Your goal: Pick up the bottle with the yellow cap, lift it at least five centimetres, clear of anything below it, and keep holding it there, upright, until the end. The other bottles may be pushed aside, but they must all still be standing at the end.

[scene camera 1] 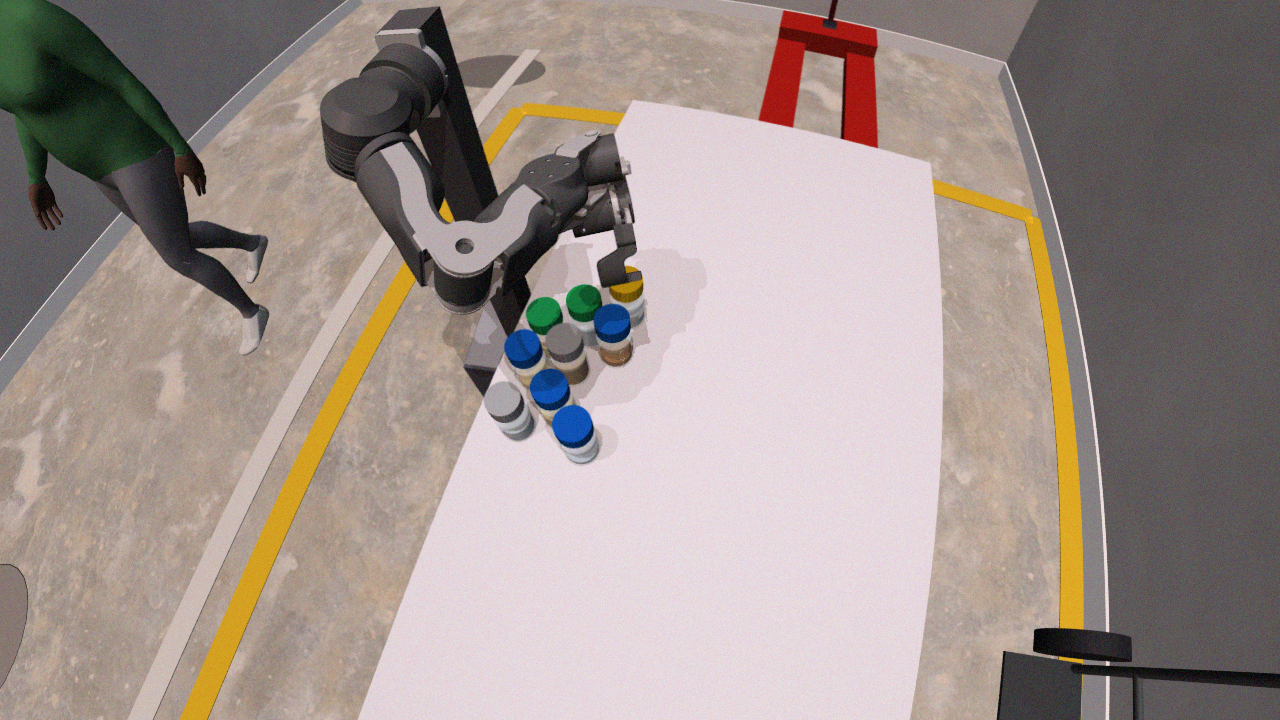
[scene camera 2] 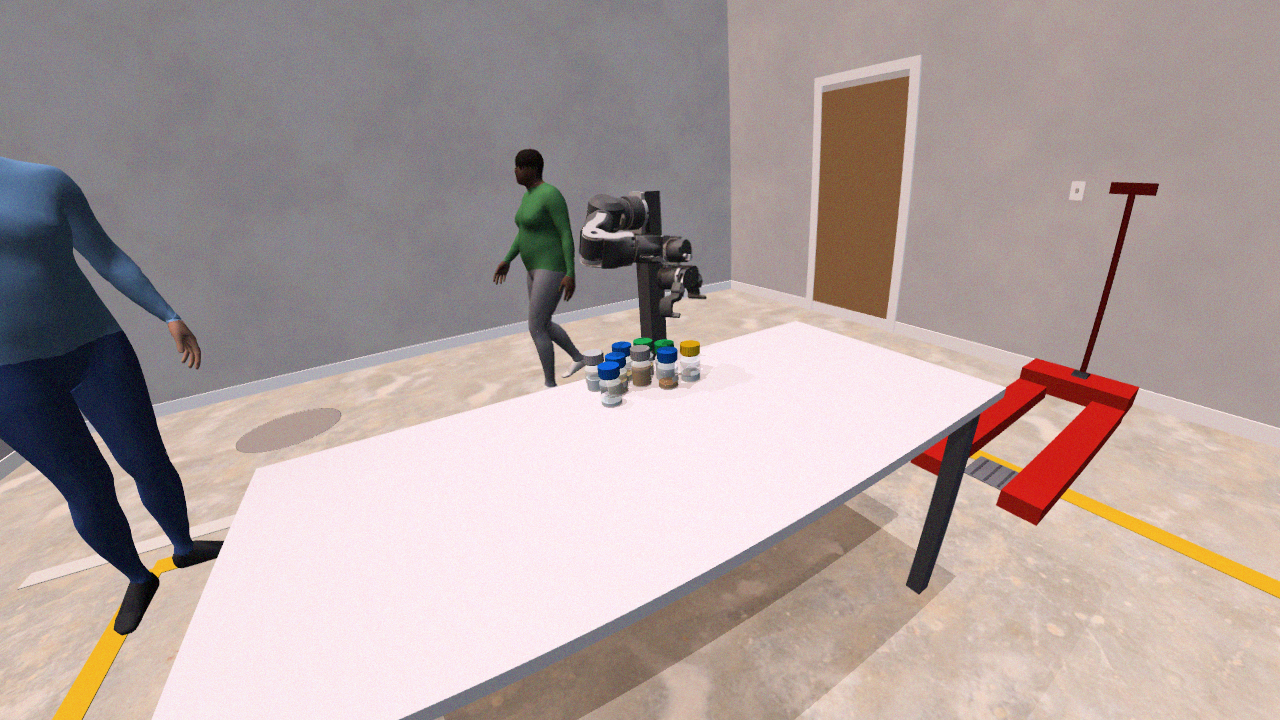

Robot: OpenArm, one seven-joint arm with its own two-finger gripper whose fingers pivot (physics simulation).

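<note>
The bottle with the yellow cap [scene camera 1: 631, 295] [scene camera 2: 689, 349] stands upright on the white table [scene camera 1: 760, 447] [scene camera 2: 537, 510], at the right end of the bottle group in the scene camera 2 view. Its clear body shows there. My gripper [scene camera 1: 625, 246] [scene camera 2: 685, 304] is open and points down. In the scene camera 2 view it hangs above the table, higher than the caps, with a gap between the fingertips and the yellow cap. In the scene camera 1 view a dark fingertip covers part of the yellow cap. No bottle is between the fingers.
A blue-capped bottle [scene camera 1: 613, 324] [scene camera 2: 666, 356] and a green-capped bottle [scene camera 1: 583, 302] stand close to the yellow-capped one. A grey-capped bottle [scene camera 1: 565, 343] [scene camera 2: 640, 353] and several others stand upright beyond them, near the table edge by the arm's post [scene camera 2: 654, 300].
</note>
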